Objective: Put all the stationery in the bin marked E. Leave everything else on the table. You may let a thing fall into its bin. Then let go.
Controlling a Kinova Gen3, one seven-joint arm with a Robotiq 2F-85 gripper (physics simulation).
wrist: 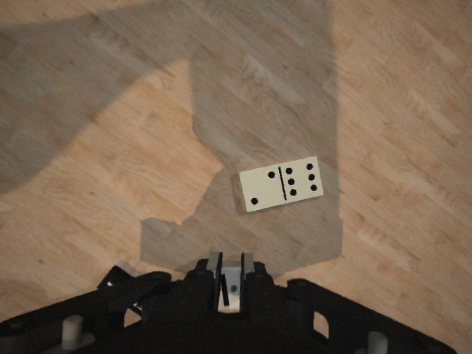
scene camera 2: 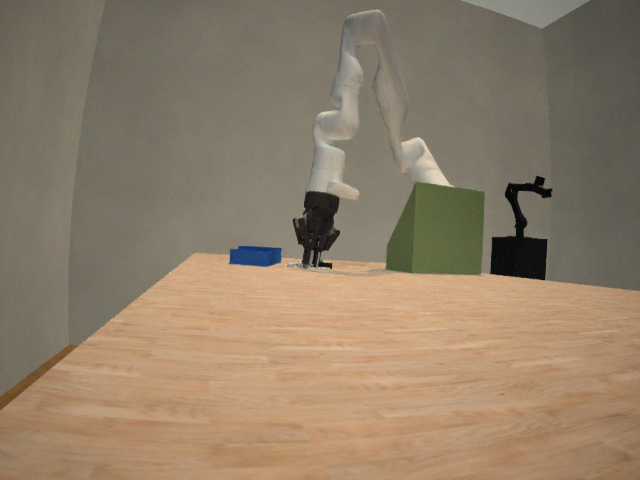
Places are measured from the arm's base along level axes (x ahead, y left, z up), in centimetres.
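Where they show: gripper, fingertip midpoint: [wrist: 231, 268]; arm's base, link origin: [scene camera 2: 448, 215].
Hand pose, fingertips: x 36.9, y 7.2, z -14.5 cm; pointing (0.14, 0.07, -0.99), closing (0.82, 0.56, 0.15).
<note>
Things, the pixels of their top centre, and the offset from my fingertips.
- small grey metal pencil sharpener, top centre: [wrist: 231, 288] dx +0.5, dy -0.8, dz +1.0 cm
- open blue bin, top centre: [scene camera 2: 258, 247] dx +10.2, dy -13.9, dz +3.7 cm
- cream domino, top centre: [wrist: 282, 183] [scene camera 2: 319, 267] dx -0.7, dy +6.1, dz +0.5 cm
- black battery, top centre: [wrist: 140, 306] dx -3.3, dy -4.2, dz +1.2 cm
My gripper [scene camera 2: 310, 265] [wrist: 231, 268] is low at the table top, shut on a small grey metal pencil sharpener [wrist: 231, 289] with a black blade slot and a screw. The sharpener sits between the fingertips in the wrist view; in the scene view it cannot be made out. An open blue bin [scene camera 2: 252, 256] stands at the far left of the table. No letter E shows on it or elsewhere.
A cream domino [wrist: 282, 184] lies in front of the fingers. A black battery [wrist: 117, 278] is partly hidden by the left finger. A tall green box [scene camera 2: 448, 229] stands to the right. Small items lie around the fingertips in the scene view, too small to name.
</note>
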